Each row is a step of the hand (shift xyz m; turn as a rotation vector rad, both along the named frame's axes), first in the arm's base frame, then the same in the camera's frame.
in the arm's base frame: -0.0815 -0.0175 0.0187 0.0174 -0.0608 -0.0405
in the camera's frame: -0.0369 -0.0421 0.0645 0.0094 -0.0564 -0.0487
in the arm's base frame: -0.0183 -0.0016 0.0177 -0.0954 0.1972 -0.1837
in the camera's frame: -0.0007 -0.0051 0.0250 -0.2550 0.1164 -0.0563
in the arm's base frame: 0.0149 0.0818 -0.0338 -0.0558 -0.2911 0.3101
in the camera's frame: -0.0421 0.0749 -0.0261 0.2674 -0.2357 0.2386
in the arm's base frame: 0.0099 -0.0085 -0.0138 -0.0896 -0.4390 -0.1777
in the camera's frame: 0.0013 -0.0066 -0.0178 -0.0064 -0.4650 -0.1267
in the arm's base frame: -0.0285 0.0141 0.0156 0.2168 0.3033 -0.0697
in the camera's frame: -0.0149 0.0054 0.0317 -0.0115 0.3446 -0.1579
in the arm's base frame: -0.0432 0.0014 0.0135 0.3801 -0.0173 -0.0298
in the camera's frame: -0.0214 -0.0119 0.0381 0.2459 0.1152 -0.2682
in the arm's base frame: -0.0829 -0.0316 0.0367 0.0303 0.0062 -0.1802
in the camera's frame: -0.0212 -0.0526 0.0775 -0.0951 -0.0135 -0.1556
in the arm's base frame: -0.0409 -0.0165 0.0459 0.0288 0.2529 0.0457
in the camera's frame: 0.0073 -0.0221 0.0592 -0.0474 0.2503 0.0446
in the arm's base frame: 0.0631 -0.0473 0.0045 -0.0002 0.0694 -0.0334
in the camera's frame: 0.0636 -0.0201 -0.0423 -0.0474 0.0581 -0.0175
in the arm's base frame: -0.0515 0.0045 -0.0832 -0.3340 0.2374 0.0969
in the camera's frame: -0.0890 -0.0282 -0.0297 -0.2557 0.1147 0.3143
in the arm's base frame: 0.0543 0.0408 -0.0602 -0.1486 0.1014 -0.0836
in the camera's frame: -0.0164 0.0469 -0.0759 -0.1919 0.0260 0.0431
